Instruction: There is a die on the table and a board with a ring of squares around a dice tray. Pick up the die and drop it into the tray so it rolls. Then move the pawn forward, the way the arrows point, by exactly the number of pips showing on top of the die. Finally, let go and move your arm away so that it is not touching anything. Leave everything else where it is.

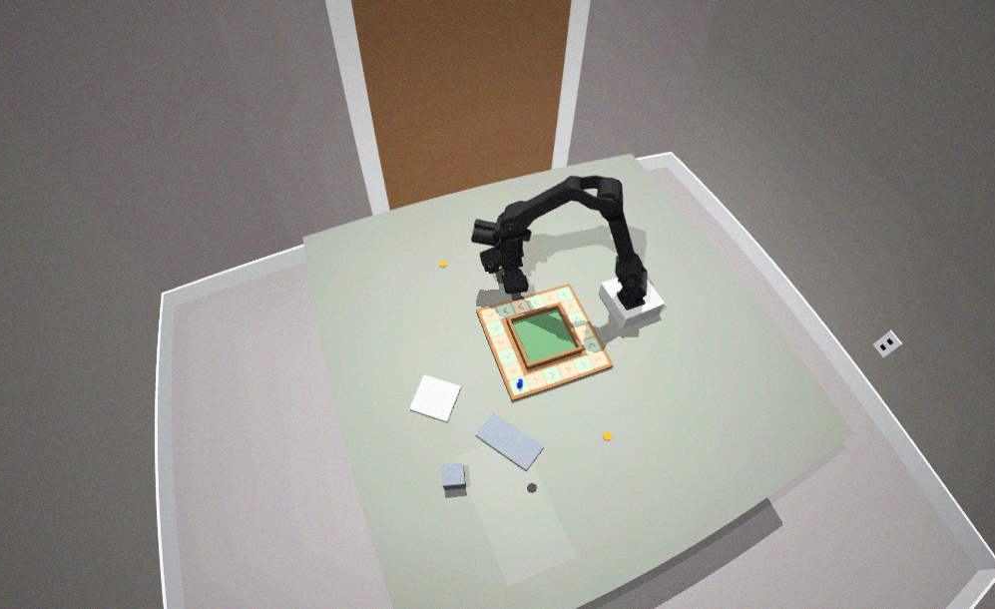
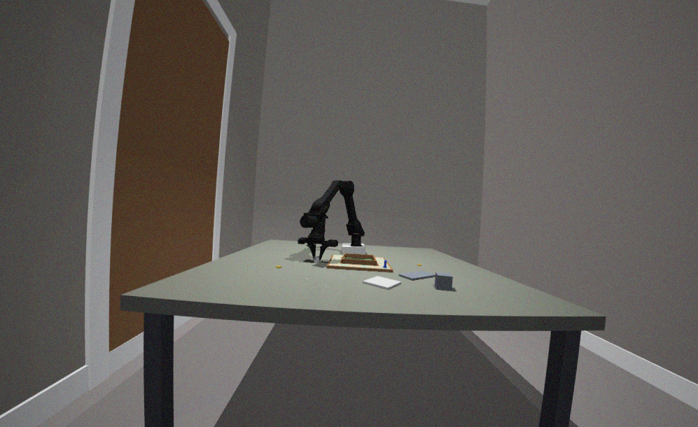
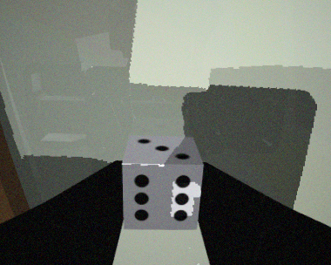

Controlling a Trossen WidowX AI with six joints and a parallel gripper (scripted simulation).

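The blue pawn is 31 cm to the left of my gripper tip, 10 cm ahead of it and 2 cm above it. Round my gripper tip: white die right at my gripper tip; then green dice tray 20 cm to the left, 2 cm behind; then white card 30 cm ahead, 27 cm to the left, 1 cm below.
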